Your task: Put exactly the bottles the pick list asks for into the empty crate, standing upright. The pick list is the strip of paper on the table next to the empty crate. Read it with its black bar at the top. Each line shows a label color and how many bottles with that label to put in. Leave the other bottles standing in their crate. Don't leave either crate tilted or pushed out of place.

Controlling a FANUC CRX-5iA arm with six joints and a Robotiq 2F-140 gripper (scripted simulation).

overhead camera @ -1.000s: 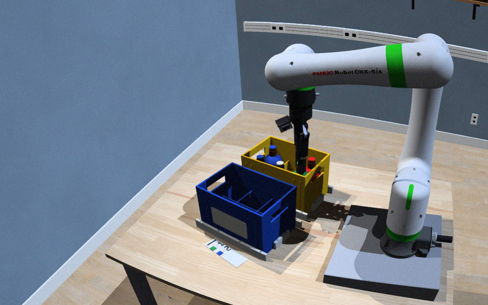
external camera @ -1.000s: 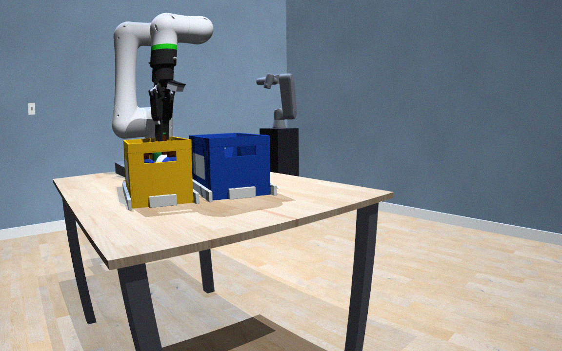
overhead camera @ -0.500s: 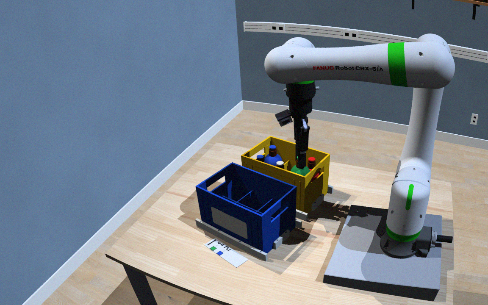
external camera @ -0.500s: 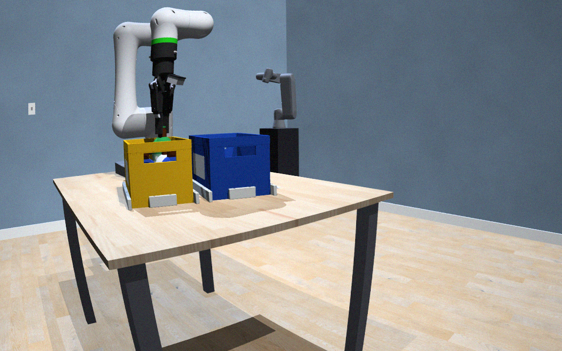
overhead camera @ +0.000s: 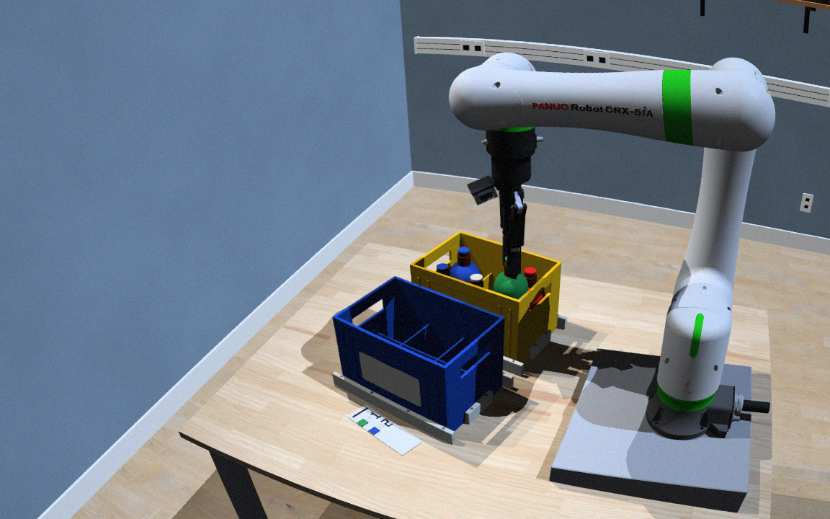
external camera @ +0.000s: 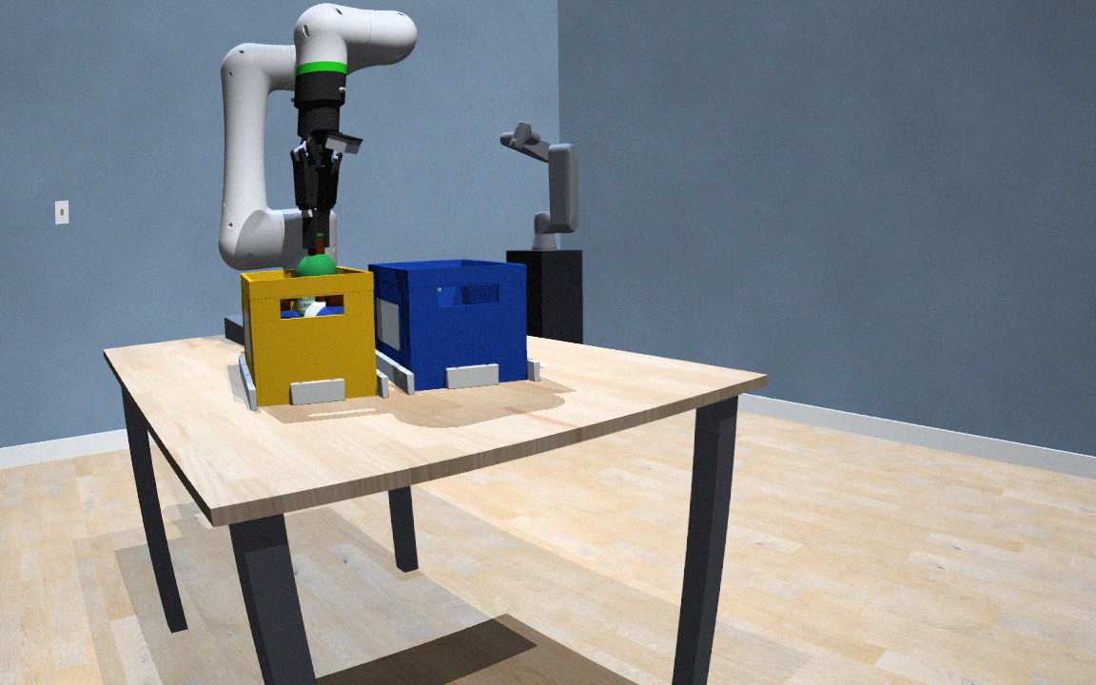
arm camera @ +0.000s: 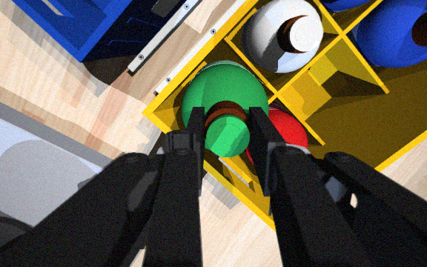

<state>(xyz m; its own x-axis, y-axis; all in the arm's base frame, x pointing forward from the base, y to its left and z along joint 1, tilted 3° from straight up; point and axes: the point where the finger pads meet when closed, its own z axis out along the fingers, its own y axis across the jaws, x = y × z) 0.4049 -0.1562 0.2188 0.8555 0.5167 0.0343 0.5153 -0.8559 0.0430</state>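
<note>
My gripper is now 8 cm above the green-label bottle. Round my hand: yellow crate: 8 cm ahead, 6 cm to the right, 16 cm below; red-label bottle: 2 cm behind, 9 cm to the right, 16 cm below; white-label bottle: 8 cm ahead, 2 cm to the right, 16 cm below.
</note>
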